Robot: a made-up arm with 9 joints. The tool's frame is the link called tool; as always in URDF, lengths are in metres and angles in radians. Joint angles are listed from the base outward.
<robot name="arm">
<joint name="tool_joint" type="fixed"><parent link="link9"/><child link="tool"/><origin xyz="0.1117 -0.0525 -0.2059" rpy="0 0 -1.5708"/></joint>
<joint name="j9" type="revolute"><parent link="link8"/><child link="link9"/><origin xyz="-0.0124 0.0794 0.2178" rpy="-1.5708 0 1.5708"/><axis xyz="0 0 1"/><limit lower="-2.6" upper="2.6"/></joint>
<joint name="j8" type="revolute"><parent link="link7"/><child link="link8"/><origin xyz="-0.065 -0.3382 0.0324" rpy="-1.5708 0 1.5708"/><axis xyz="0 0 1"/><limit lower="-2.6" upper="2.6"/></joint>
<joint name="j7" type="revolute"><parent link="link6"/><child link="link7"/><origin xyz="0.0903 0.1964 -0.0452" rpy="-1.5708 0 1.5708"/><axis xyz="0 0 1"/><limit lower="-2.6" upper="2.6"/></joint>
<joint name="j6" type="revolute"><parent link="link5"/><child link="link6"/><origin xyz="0.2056 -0.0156 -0.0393" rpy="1.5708 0 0"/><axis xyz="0 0 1"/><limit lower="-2.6" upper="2.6"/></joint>
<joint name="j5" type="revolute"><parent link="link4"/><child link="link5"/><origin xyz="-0.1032 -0.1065 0.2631" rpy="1.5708 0 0"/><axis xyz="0 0 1"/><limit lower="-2.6" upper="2.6"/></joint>
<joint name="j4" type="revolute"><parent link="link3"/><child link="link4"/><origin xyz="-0.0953 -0.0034 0.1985" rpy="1.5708 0 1.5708"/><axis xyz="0 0 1"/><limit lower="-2.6" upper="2.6"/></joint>
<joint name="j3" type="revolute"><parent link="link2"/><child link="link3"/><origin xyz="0.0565 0.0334 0.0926" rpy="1.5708 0 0"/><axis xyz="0 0 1"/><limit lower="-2.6" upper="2.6"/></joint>
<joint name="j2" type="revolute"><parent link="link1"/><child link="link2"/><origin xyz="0.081 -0.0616 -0.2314" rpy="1.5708 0 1.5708"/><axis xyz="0 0 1"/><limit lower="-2.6" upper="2.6"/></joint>
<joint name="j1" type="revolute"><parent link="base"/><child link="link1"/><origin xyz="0 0 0.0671" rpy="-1.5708 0 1.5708"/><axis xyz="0 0 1"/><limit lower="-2.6" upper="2.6"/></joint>
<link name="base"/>
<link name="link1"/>
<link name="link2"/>
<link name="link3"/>
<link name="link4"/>
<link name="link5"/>
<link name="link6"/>
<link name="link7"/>
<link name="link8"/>
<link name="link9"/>
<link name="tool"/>
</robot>
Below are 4 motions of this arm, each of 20 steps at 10 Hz.
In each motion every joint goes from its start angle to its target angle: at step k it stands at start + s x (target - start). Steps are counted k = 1, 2, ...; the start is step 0. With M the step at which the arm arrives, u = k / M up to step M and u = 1 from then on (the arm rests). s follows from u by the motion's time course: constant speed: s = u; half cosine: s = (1 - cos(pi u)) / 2; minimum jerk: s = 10 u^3 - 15 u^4 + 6 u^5.
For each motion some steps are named. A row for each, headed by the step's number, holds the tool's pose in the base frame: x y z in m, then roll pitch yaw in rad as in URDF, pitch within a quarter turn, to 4 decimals.
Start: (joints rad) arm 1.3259 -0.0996 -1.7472 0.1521 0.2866 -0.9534 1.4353 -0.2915 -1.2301
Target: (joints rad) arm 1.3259 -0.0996 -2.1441 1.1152 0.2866 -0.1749 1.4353 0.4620 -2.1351
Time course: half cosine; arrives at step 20
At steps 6, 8, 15, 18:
6: 0.4060 -0.4281 -0.1635 -1.4599 0.3685 2.9889
8: 0.4440 -0.4314 -0.1333 -1.4548 0.2932 2.9059
15: 0.5749 -0.3929 -0.0197 -1.5041 -0.0124 2.6172
18: 0.6037 -0.3745 0.0061 -1.5249 -0.0978 2.5574

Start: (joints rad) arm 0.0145 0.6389 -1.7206 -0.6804 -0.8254 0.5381 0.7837 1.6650 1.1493
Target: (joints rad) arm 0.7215 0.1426 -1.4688 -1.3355 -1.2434 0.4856 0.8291 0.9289 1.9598
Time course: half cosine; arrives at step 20
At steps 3, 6, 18, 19, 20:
3: 0.4964 0.5763 0.5402 1.9007 -0.4427 0.6638
6: 0.5205 0.5902 0.4921 1.7659 -0.5485 0.6781
18: 0.6201 0.5688 0.2250 0.8331 -0.7733 1.4233
19: 0.6224 0.5664 0.2188 0.8136 -0.7681 1.4466
20: 0.6231 0.5656 0.2167 0.8072 -0.7662 1.4544

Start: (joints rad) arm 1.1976 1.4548 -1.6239 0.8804 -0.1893 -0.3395 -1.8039 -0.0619 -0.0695
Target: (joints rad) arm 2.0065 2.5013 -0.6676 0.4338 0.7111 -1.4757 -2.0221 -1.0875 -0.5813
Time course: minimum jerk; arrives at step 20
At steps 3, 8, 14, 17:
3: -0.1442 -0.4672 0.2322 -1.2941 -1.1365 -2.2594
8: -0.3335 -0.1346 0.3921 -0.0390 -1.1877 2.3715
14: -0.2941 0.5389 0.2226 0.1173 -0.6562 1.3473
17: -0.2175 0.6547 0.1101 -0.0112 -0.5981 1.2203

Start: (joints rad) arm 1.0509 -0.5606 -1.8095 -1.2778 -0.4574 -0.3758 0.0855 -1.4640 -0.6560
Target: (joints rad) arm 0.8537 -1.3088 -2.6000 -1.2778 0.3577 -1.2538 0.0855 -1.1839 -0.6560
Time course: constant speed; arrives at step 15
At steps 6, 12, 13, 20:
6: 0.4303 0.3181 0.0520 1.9770 0.1559 0.4280
12: 0.3107 0.3385 0.0630 1.4719 0.1781 0.6361
13: 0.2924 0.3386 0.0611 1.3959 0.1937 0.6490
20: 0.2581 0.3370 0.0546 1.2540 0.2278 0.6538

